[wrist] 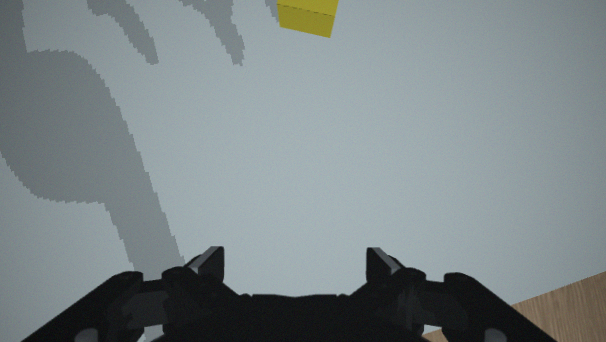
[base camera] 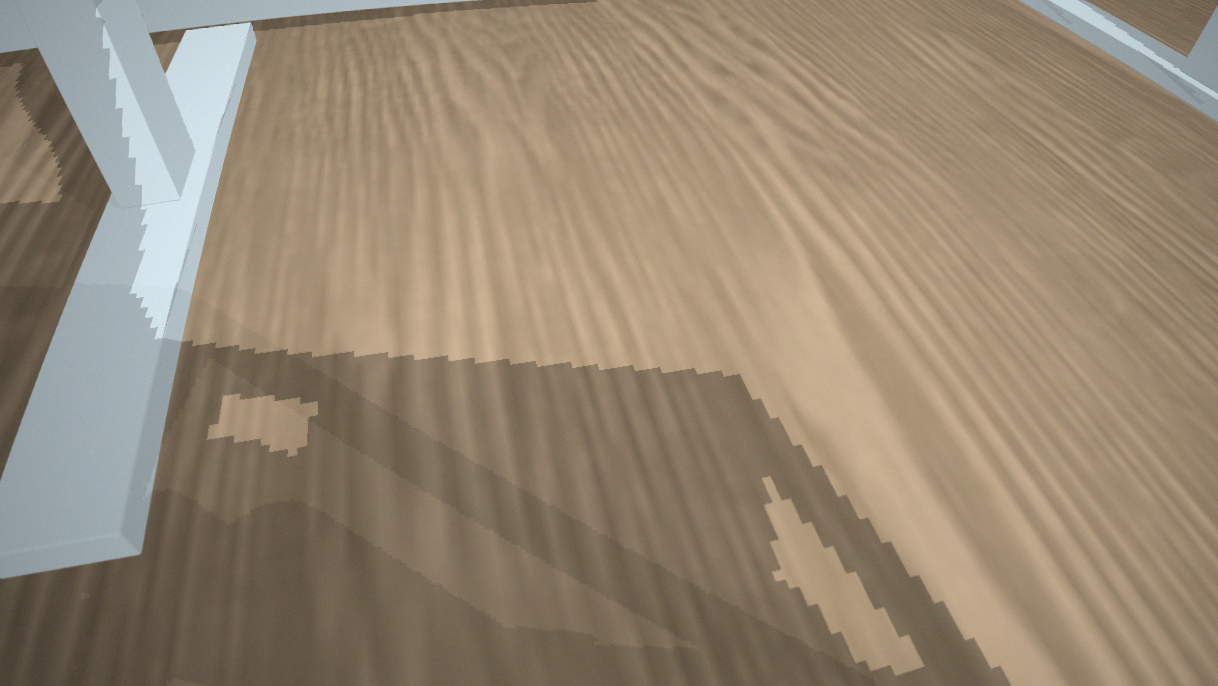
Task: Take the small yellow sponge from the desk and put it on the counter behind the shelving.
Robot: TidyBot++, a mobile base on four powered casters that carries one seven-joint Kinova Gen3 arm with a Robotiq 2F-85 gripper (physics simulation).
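Places are measured from the arm's base along level axes (x right, y back, z down), in centimetres.
Where they show: gripper, fingertip midpoint: point(wrist: 295, 263).
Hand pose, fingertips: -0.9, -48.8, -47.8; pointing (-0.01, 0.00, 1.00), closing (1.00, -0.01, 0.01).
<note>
After its pixels a point has its place, as x, y, z.
The small yellow sponge point(wrist: 306, 19) @(-0.3, -71.0, -35.1) lies on the pale grey-blue desk top point(wrist: 400, 150) @(11.4, -57.0, -32.4), at the top edge of the wrist view, and part of it is cut off by that edge. My gripper point(wrist: 295, 263) @(-0.9, -48.8, -47.8) is open, with its two fingers wide apart and nothing between them. It is above the desk, and the sponge is well beyond the fingertips, up the wrist view. The counter and the sponge do not show in the base camera view.
In the base camera view, a pale blue desk leg with a foot bar point(base camera: 93, 374) stands at the left on the wooden floor point(base camera: 554, 255) @(-4.3, -52.1, 39.6). Another pale bar point(base camera: 1133, 59) @(72.9, -102.6, 38.4) crosses the upper right corner. Shadows of the arm fall across the desk top in the wrist view.
</note>
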